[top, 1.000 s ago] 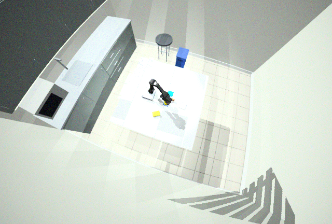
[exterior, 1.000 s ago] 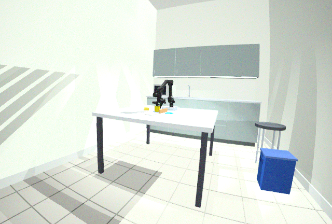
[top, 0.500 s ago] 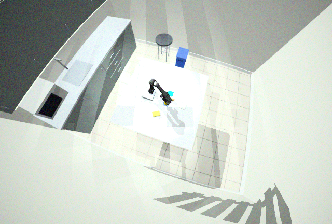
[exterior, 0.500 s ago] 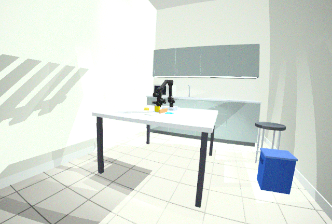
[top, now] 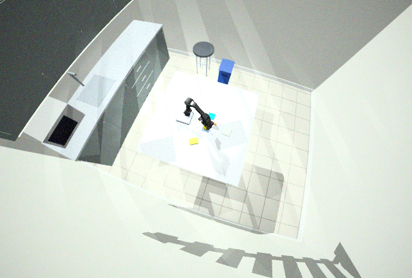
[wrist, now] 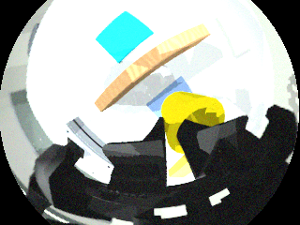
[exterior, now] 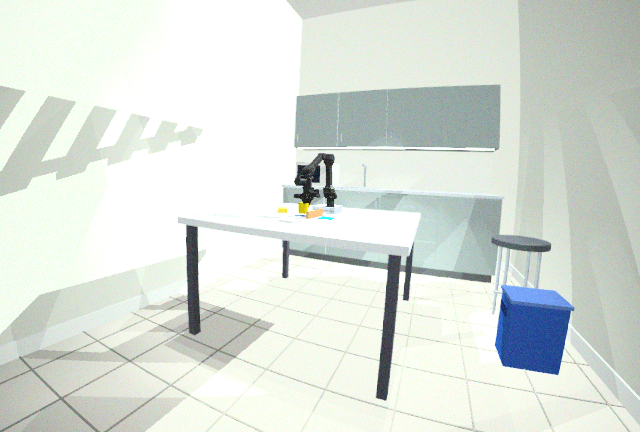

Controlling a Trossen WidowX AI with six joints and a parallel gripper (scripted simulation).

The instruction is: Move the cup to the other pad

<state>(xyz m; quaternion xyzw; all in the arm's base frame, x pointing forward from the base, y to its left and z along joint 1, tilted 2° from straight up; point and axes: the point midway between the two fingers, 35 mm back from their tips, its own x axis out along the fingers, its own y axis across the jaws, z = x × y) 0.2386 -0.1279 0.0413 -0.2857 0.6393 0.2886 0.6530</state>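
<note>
The light blue pad is 2 cm ahead of my gripper tip, 2 cm to the right of it and 6 cm below it. Round my gripper tip: yellow cup: 2 cm ahead, 2 cm to the right; wooden block: 5 cm ahead, 6 cm to the left, 4 cm below.
</note>
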